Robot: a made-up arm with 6 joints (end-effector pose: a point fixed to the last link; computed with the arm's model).
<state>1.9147 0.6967 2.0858 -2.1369 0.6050 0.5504</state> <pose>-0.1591 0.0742 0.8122 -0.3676 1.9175 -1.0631</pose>
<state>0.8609 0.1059 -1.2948 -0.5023 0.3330 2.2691</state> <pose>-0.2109 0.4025 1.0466 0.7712 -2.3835 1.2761</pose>
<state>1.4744 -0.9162 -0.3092 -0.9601 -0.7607 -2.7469</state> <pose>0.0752 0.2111 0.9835 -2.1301 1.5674 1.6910</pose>
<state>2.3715 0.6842 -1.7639 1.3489 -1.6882 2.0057</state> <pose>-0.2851 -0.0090 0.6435 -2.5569 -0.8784 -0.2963</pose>
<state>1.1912 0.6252 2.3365 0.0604 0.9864 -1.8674</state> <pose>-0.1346 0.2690 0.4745 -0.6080 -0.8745 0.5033</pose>
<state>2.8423 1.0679 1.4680 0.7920 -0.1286 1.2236</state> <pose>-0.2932 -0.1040 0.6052 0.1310 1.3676 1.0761</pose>
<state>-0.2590 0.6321 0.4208 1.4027 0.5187 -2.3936</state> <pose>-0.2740 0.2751 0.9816 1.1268 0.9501 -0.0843</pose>
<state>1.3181 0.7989 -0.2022 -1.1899 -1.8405 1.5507</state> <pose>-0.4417 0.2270 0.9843 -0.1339 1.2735 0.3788</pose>
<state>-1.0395 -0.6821 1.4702 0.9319 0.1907 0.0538</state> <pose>-0.3477 0.0211 0.7181 0.3442 0.2626 -0.2088</pose>
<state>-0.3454 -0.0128 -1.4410 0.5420 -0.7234 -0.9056</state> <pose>-0.3303 -0.1052 1.0183 -2.2400 -0.9653 -0.7749</pose>
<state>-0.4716 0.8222 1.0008 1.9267 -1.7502 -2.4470</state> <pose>-0.0918 0.0728 0.9869 -0.9769 -1.6949 1.3902</pose>
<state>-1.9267 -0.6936 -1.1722 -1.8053 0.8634 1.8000</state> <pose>-0.0885 -0.2220 0.8013 -1.8522 1.3830 -0.2762</pose>
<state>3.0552 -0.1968 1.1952 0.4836 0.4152 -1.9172</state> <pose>-0.4397 0.0455 0.7390 -2.4822 0.9256 -0.5319</pose>
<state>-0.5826 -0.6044 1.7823 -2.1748 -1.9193 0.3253</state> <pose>0.0015 0.2422 0.6066 0.6635 0.7784 -2.0604</pose>
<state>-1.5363 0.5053 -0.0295 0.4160 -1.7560 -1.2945</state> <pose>-0.4551 0.0536 0.7710 -0.2624 1.7319 -1.2075</pose>
